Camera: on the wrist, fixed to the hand. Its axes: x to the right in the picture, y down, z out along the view.
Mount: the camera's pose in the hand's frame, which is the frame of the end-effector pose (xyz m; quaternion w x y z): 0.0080 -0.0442 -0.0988 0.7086 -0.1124 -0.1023 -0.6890
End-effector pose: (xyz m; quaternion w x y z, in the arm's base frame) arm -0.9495 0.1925 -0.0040 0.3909 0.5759 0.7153 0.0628
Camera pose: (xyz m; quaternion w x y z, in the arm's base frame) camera -1.0464 0.2206 0.0361 0.4582 -0.1223 0.8566 -0.2033
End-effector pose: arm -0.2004 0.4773 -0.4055 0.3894 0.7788 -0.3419 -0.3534
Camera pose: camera -0.1042 0.5273 -0.4011 0.0850 0.7075 0.2942 -0.6369
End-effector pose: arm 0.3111 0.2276 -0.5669 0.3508 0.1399 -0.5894 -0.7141
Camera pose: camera 0.3511 0.1514 -0.6330 0.2880 -0.3928 0.2769 0.8283
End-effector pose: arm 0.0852 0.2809 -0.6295 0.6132 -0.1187 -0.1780 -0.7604
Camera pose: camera 0.0441 0.2408 -0.7216 0.1210 0.1082 0.1852 0.9692
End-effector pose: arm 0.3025 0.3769 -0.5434 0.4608 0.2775 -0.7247 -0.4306
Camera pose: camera 0.3890 0.3131 -0.5587 0.0131 -0.6001 0.3211 0.7325
